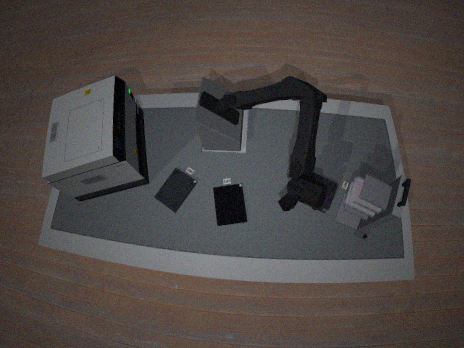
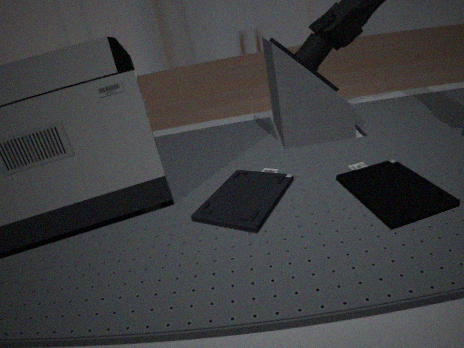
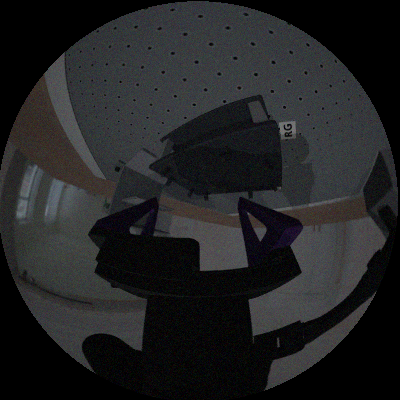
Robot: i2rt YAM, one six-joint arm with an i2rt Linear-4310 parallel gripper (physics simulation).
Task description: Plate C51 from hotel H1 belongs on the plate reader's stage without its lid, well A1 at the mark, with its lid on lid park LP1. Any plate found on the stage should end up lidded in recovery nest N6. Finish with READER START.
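Frame: origin at the arm's base, x ahead, y left, z up, level; centimetres.
Seen in the pictures: gripper, fingertip midpoint: (image 3: pixel 197 201); arm's base, link origin: (image 1: pixel 219 108) (image 2: pixel 302 66).
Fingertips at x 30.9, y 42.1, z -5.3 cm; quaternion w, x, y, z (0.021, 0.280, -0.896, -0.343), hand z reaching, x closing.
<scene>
Offsets run from my fingertips to a thing's middle. "pt": to the spot under its first point.
My gripper (image 1: pixel 327 196) (image 3: pixel 197 201) is open and empty, with its dark purple fingers wide apart. It is over or beside a dark stand (image 3: pixel 230 162) labelled RG, left of the pale stacked rack @(dx +5.6, dy +19.7, dz +7.4 cm) (image 1: pixel 348 214) (image 3: pixel 134 189), which looks like the hotel. Its labels are unreadable, and plate C51 cannot be picked out. The plate reader @(dx -13.6, dy -97.2, dz +5.3 cm) (image 1: pixel 85 130) (image 2: pixel 85 140) is a large pale box at the far left with a green light; its stage does not show. A dark grey pad @(pt dx +1.8, dy -58.3, dz -8.9 cm) (image 1: pixel 176 190) (image 2: pixel 242 200) and a black pad @(pt dx +6.0, dy -34.5, dz -9.1 cm) (image 1: pixel 230 205) (image 2: pixel 397 195) lie flat with unreadable labels.
The arm's grey wedge-shaped base (image 1: pixel 220 137) (image 2: pixel 315 112) stands at the back middle of the table. The arm bends over the right half. A black handle-like part @(pt dx +7.4, dy +22.5, dz +24.6 cm) (image 1: pixel 404 192) stands at the right edge beyond the rack. A pale rim @(pt dx +31.8, dy -43.9, dz -11.3 cm) (image 1: pixel 200 265) surrounds the perforated table top.
</scene>
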